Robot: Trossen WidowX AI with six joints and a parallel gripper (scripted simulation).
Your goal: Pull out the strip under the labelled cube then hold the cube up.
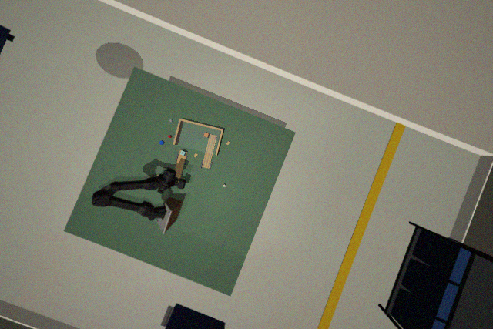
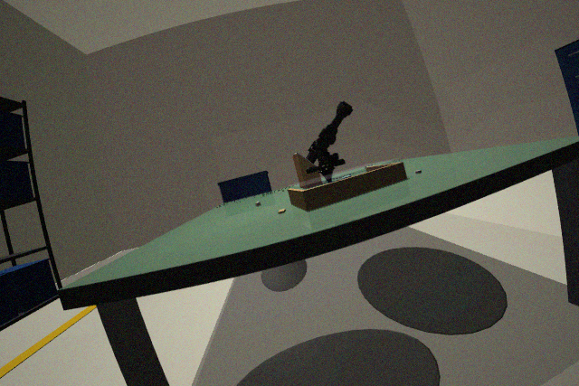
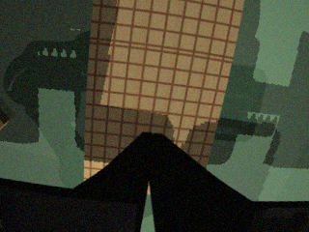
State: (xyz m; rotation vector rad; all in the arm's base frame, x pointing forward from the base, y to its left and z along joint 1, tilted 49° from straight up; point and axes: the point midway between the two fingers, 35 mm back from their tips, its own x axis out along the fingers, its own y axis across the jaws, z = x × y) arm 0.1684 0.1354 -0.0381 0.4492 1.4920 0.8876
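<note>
Right now the tan gridded strip is 90 mm ahead of my gripper tip and 20 mm to the left of it. The rest, counted from my gripper tip: red ball (260 mm ahead, 190 mm to the left, 10 mm above); blue ball (220 mm to the left, 190 mm ahead); pale blue cube marked r (200 mm ahead, 40 mm to the left, 20 mm above).
</note>
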